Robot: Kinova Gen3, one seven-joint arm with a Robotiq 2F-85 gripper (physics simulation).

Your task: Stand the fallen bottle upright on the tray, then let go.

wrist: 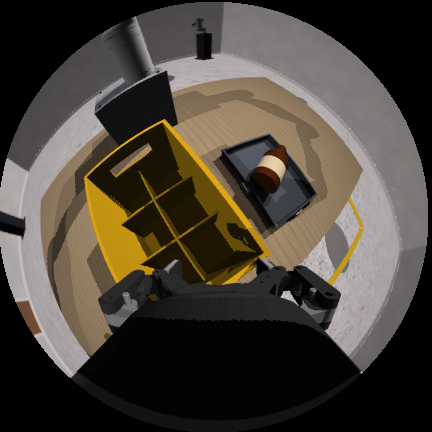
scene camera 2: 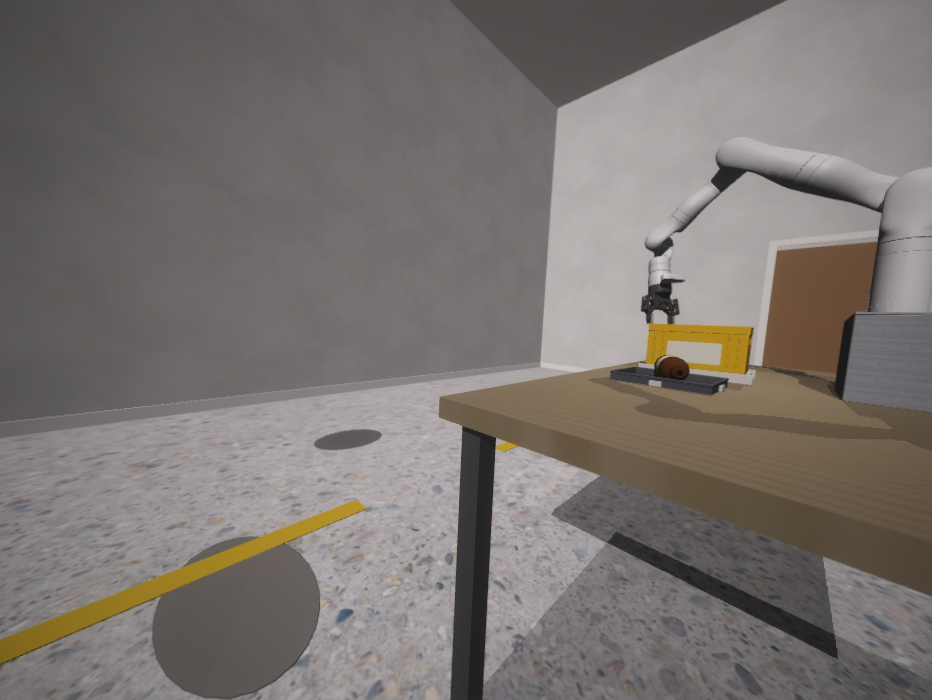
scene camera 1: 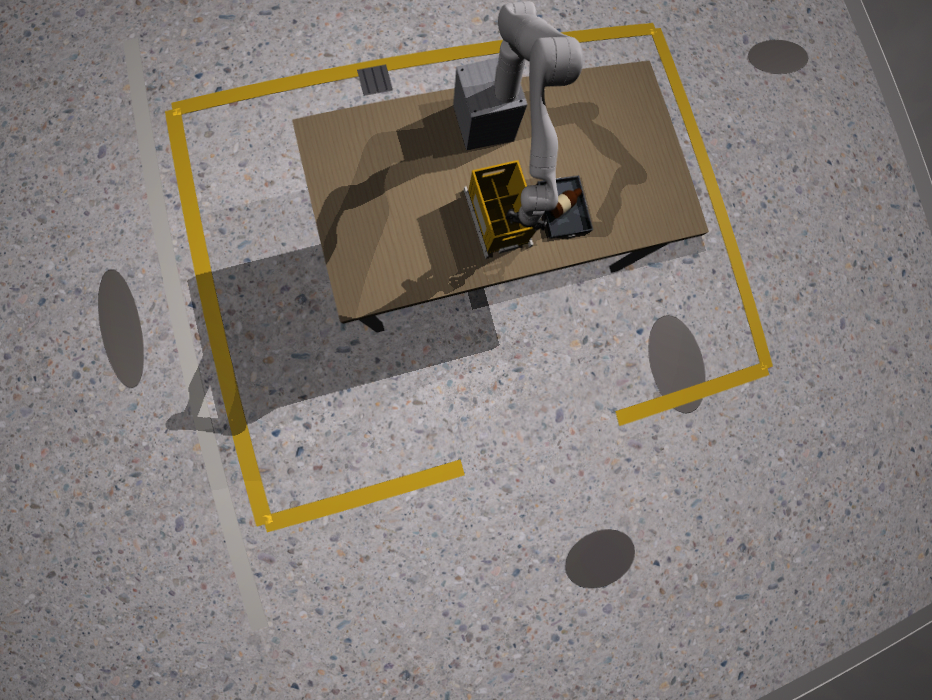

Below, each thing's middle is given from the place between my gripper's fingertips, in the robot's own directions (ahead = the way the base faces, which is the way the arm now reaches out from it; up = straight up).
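Labels:
With the brown bottle point(wrist: 266, 176) to measure from, my hand is 50 mm past it, 270 mm to the right of it and 130 mm above it.

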